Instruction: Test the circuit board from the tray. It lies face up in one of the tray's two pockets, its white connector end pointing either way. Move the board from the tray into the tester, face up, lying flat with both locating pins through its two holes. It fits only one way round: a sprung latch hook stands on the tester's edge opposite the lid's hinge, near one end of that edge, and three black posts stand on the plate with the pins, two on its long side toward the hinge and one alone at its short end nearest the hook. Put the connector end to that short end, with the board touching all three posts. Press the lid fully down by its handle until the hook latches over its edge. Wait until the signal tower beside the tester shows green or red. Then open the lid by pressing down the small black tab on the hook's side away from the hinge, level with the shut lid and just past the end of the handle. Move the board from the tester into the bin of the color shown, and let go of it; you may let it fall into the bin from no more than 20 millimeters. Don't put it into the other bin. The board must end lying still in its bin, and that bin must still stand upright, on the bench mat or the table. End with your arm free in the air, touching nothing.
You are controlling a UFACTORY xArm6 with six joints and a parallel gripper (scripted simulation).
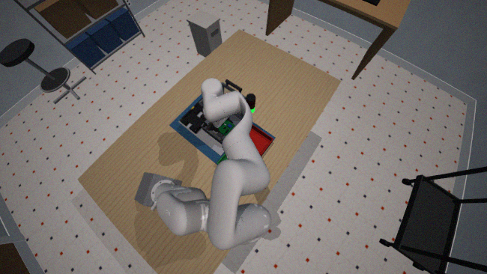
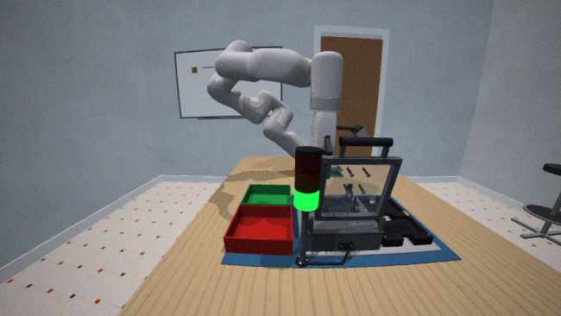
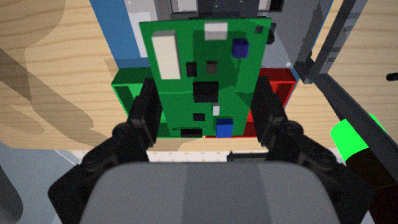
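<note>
Right now the green bin is 150 mm below my hand, 130 mm to the right of it and 120 mm behind it. Round my hand: green circuit board: 10 mm below; then black latch hook: 110 mm to the left, 80 mm below, 10 mm behind; then plate: 100 mm below, 40 mm to the left, 40 mm ahead.
</note>
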